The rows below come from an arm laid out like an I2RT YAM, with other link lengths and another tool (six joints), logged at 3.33 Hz.
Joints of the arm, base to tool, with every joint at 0 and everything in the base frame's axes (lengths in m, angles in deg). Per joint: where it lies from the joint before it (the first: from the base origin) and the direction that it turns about. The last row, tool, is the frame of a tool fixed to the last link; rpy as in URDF.
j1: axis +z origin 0 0 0.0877
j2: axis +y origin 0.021 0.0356 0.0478
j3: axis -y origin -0.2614 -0.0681 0
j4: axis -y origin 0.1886 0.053 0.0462
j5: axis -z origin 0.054 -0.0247 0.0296
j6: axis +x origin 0.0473 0 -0.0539
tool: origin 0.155 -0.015 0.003 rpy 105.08 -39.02 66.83
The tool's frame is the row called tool.
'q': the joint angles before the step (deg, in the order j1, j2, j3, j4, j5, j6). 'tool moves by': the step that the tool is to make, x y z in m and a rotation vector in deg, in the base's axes. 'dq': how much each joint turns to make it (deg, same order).
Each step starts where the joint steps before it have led.
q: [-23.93 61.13 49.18 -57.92 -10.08 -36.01]
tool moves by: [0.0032 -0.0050 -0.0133 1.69 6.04 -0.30]
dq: [0.04 7.78 1.53 0.05 0.96 0.06]
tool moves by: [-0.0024 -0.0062 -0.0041 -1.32 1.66 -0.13]
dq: [-0.08 1.19 -0.18 0.32 1.84 -0.39]
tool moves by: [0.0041 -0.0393 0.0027 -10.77 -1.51 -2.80]
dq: [-0.09 -1.22 -1.62 6.18 9.61 0.10]
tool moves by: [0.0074 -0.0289 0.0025 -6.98 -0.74 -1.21]
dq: [-1.03 1.17 -0.96 5.89 5.72 -1.96]
